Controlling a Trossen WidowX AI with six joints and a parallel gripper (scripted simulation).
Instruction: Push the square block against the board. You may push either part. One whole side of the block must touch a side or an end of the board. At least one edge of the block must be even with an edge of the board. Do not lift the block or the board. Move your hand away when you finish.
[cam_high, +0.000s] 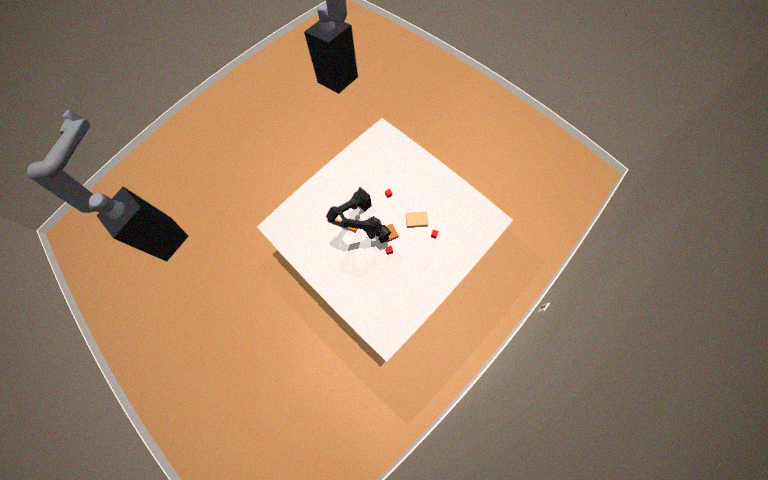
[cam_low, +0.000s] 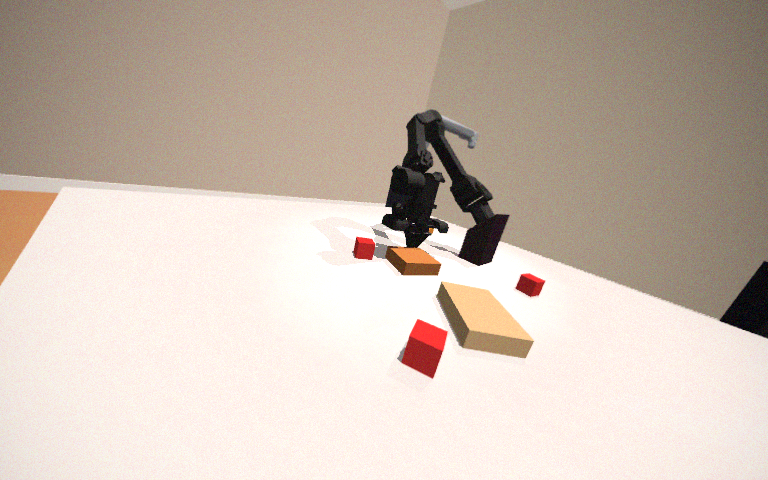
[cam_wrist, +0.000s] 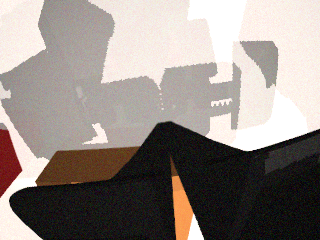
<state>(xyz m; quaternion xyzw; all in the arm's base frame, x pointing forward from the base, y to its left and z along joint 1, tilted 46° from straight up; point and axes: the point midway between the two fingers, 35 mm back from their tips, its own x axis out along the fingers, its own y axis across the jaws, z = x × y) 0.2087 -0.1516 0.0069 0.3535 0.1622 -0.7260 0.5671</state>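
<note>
Right now the orange square block is 60 mm ahead of my gripper tip, 40 mm to the left of it and 10 mm above it. From my gripper tip the other things lie so: tan board: 150 mm ahead, 240 mm to the left, 10 mm above; orange strip: 240 mm behind, 100 mm to the right, 10 mm above.
</note>
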